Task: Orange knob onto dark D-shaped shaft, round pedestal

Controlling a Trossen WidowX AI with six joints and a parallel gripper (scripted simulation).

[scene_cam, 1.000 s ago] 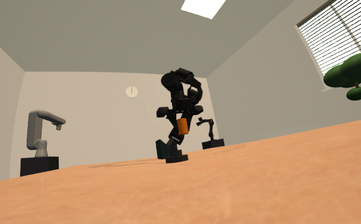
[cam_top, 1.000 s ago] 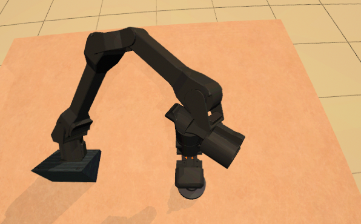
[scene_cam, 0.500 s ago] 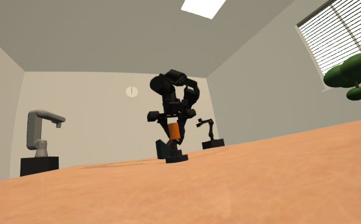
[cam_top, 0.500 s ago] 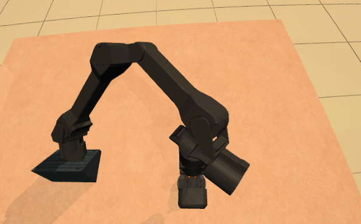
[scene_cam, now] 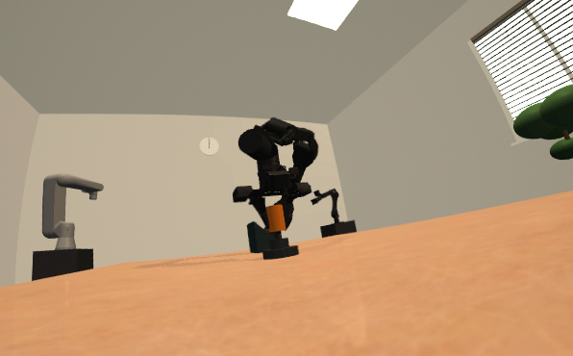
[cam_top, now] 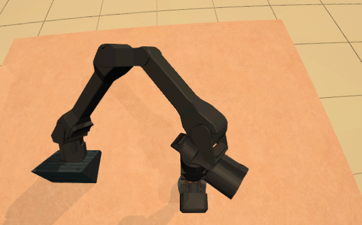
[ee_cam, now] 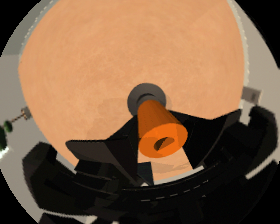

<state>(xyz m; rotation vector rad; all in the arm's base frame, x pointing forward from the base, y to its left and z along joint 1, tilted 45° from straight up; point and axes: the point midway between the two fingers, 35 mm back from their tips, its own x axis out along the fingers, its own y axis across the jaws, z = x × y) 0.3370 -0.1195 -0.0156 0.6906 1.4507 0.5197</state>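
The orange knob lies 2 cm above my gripper tip. Also, from my gripper tip: dark round pedestal 4 cm below.
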